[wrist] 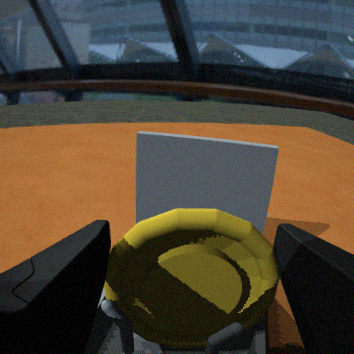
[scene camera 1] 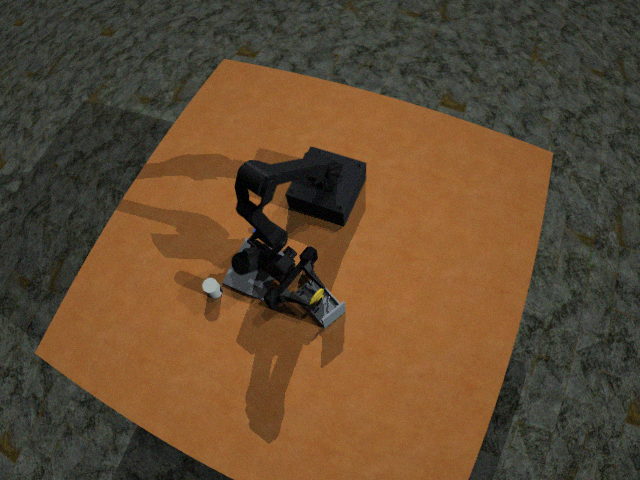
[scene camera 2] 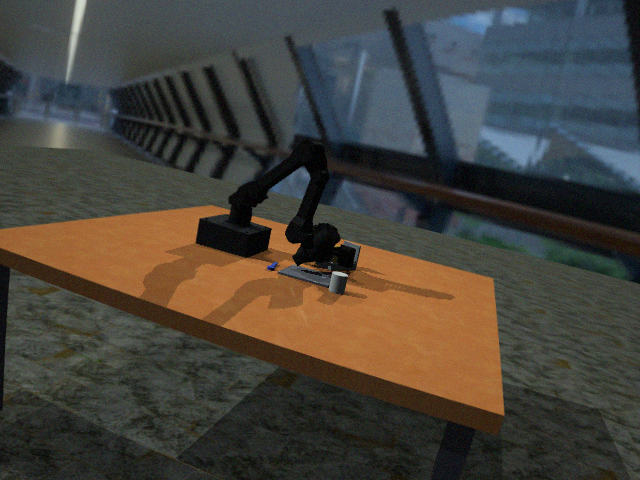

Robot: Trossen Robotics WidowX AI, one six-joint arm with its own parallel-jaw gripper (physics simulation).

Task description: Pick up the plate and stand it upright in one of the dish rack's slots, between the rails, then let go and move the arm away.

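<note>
The yellow plate [scene camera 1: 316,296] [wrist: 200,280] stands roughly upright, leaning a little, with its face to the wrist camera. It is over the dish rack, in front of the grey end panel [scene camera 1: 334,314] [scene camera 2: 352,252] [wrist: 205,175]. Two grey rails [wrist: 119,320] of the rack show at the plate's near lower side. My gripper [scene camera 1: 316,295] [wrist: 194,235] has one finger at each side of the plate's rim, and both appear to touch it. The plate's bottom edge and its exact slot are hidden. In scene camera 2, the arm hides most of the plate.
A grey flat board [scene camera 1: 240,283] [scene camera 2: 297,274] lies under the wrist, beside the rack. A white cylinder [scene camera 1: 211,287] [scene camera 2: 338,283] stands near that board. A small blue object [scene camera 2: 272,266] lies by the board's other end. The black base [scene camera 1: 330,191] [scene camera 2: 233,236] is behind.
</note>
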